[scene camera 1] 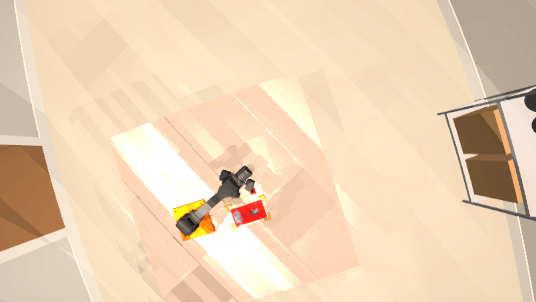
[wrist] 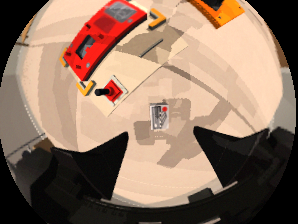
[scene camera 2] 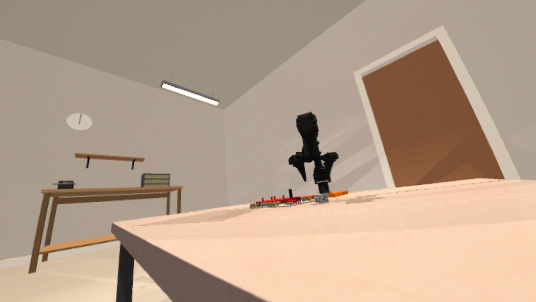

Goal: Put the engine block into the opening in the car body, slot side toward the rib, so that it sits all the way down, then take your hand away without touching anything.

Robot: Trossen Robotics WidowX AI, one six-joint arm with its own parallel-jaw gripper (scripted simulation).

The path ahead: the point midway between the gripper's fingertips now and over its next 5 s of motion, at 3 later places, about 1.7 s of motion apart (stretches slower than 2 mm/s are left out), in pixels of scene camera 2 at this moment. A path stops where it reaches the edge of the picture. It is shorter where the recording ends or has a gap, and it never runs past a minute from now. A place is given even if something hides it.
My gripper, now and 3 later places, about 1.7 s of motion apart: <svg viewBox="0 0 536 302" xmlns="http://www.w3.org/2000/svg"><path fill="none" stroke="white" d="M316 180L320 195L309 167L281 183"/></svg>
